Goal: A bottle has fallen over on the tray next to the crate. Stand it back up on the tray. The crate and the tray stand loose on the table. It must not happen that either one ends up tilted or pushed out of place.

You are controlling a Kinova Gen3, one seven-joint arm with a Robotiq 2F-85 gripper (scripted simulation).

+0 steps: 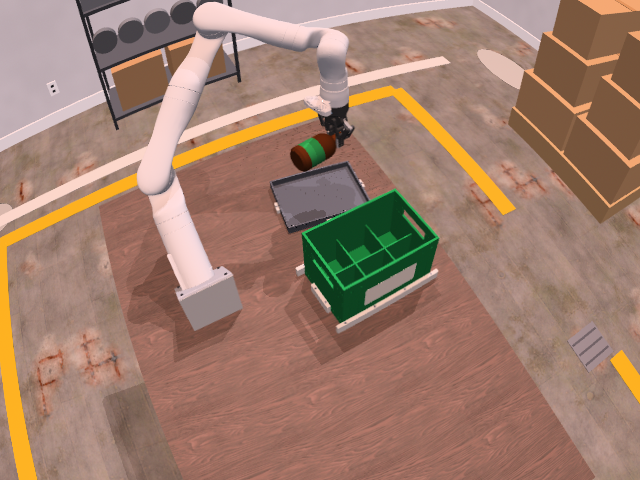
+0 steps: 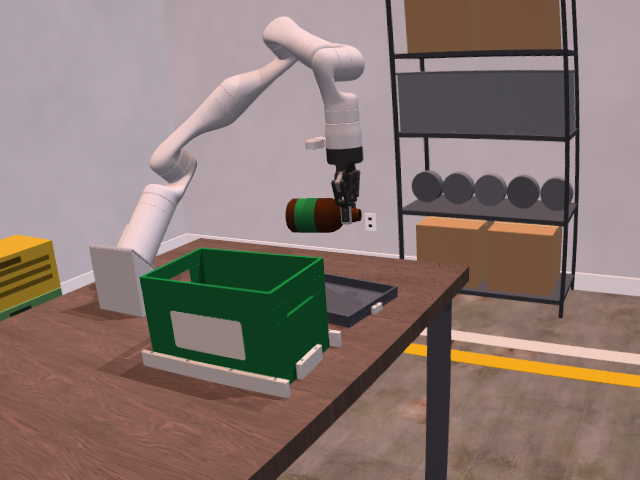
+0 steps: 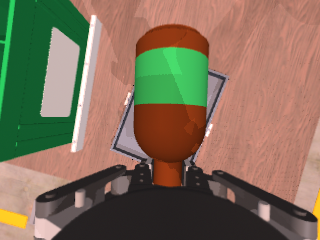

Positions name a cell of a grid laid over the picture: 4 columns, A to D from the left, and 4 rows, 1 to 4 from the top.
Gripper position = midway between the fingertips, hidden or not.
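My gripper (image 1: C2), (image 2: C2), (image 3: C3). Dark grey tray (image 1: C2), (image 2: C3), (image 3: B3). Green crate (image 1: C3), (image 2: B3). White strip (image 2: B4).
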